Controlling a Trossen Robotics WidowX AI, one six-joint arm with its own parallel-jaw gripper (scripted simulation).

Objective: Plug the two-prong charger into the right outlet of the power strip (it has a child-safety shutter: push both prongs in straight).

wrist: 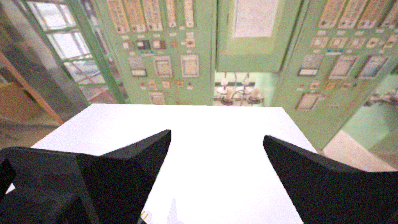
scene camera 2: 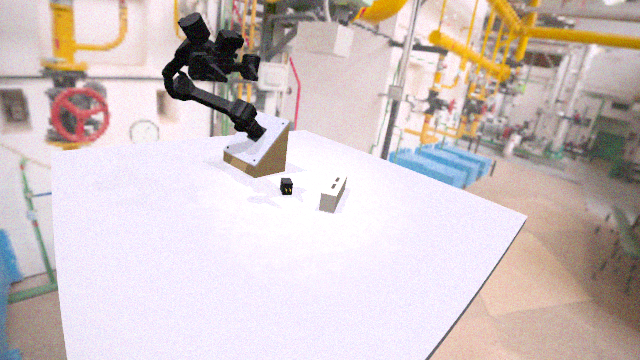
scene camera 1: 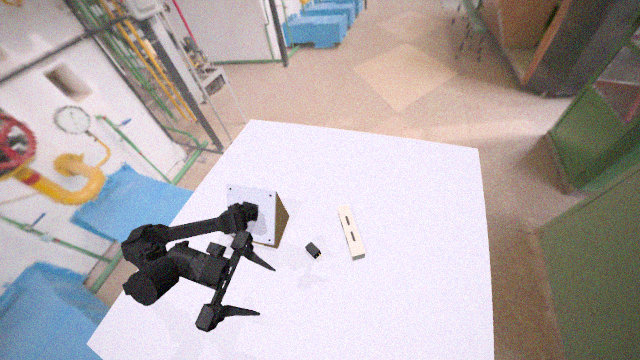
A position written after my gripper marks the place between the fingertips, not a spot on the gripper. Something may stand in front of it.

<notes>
My gripper [scene camera 1: 268, 291] is open, with nothing in its grasp.
My gripper is seen too in the wrist view [wrist: 217, 137] and in scene camera 2 [scene camera 2: 242, 79].
</notes>
